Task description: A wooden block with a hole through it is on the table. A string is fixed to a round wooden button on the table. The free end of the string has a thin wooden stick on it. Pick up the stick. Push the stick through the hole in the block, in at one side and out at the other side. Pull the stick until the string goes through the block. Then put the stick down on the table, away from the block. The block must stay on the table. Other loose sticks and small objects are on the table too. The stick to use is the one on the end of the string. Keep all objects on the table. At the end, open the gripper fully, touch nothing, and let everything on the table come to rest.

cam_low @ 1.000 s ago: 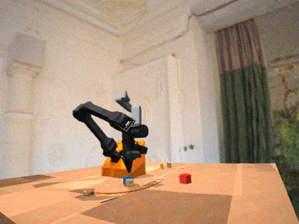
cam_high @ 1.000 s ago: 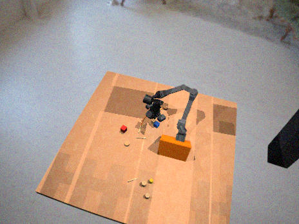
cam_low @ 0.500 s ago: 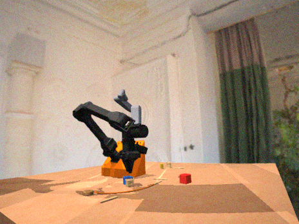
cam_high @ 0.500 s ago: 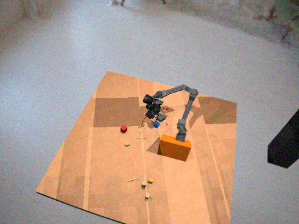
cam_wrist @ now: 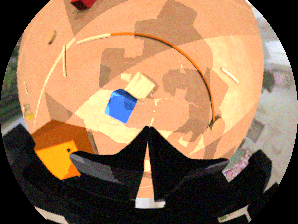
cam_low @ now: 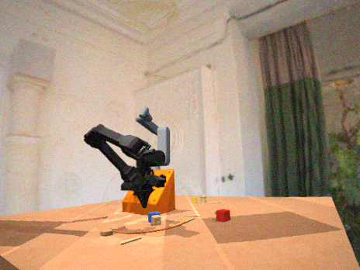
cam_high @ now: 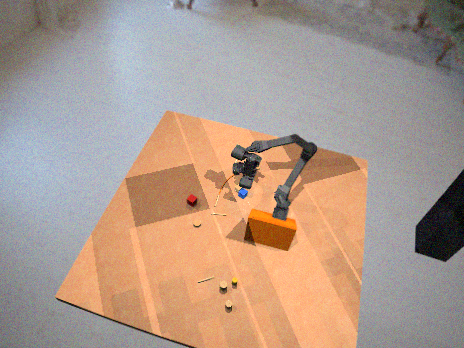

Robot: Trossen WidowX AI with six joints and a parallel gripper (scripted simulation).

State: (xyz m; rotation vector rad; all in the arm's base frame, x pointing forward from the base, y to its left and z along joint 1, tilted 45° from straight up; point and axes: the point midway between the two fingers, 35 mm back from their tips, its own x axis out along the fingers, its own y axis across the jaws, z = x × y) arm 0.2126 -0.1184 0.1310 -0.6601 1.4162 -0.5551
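Now: gripper tip 4 cm to the right of the blue cube, 4 cm above it and 1 cm short of it. The rest, counted from my gripper tip: small wooden block (5 cm below, 4 cm ahead, 2 cm to the left); then wooden button (17 cm to the right, 5 cm below); then thin wooden stick (12 cm ahead, 11 cm to the left, 6 cm below).
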